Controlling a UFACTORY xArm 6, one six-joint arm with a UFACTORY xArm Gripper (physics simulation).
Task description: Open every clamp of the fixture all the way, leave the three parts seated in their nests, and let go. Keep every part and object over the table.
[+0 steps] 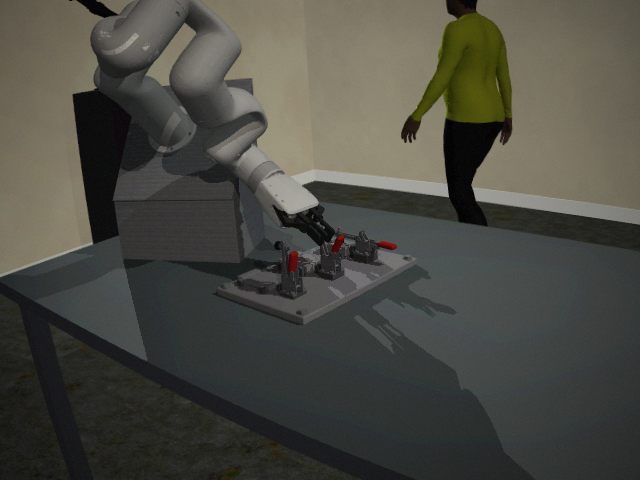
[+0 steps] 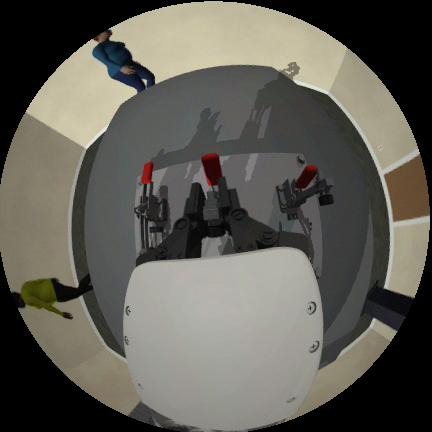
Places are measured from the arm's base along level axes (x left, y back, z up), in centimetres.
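Pixels of known places: gripper, fingertip midpoint: [image 1: 327, 239] [image 2: 211, 191]; arm's base, origin of the base link: [image 1: 173, 130].
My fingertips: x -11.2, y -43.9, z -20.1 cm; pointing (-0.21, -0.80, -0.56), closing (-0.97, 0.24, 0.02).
Ahead of a thing's pixels: the offset from my fingertips to its middle. "pt": to the spot under its first point. Level surfaces: height alone.
The grey fixture plate @[dy +2.4, dx +0.6, dz -8.3 cm] [image 1: 330, 304] [image 2: 275, 162] carries three clamps with red handles. My gripper [image 1: 326, 240] [image 2: 211, 191] is shut on the grey arm of the middle clamp, whose red handle @[dy -2.1, dx -0.9, dz -2.6 cm] [image 1: 337, 243] [image 2: 211, 167] tilts away from the robot. The near clamp's red handle @[dy +1.9, dx -11.1, dz -3.0 cm] [image 1: 293, 261] [image 2: 306, 176] stands upright beside its raised arm with a black tip @[dy +4.0, dx -10.5, dz -1.1 cm] [image 1: 279, 244] [image 2: 326, 199]. The far clamp's red handle @[pt dy -9.4, dx +7.7, dz -3.1 cm] [image 1: 386, 245] [image 2: 147, 173] lies nearly level, pointing outward. A low grey part @[dy +10.7, dx -8.3, dz -6.4 cm] [image 1: 255, 284] lies by the near clamp. The other parts are largely hidden by clamps and fingers.
The plate lies on the dark table @[dz -9.0 cm] [image 1: 491, 310] [image 2: 230, 105], in front of the grey robot pedestal [image 1: 175, 227]. The near and far clamps stand close on either side of the gripper. A person in a yellow-green top [image 1: 473, 72] [image 2: 39, 293] stands beyond the table.
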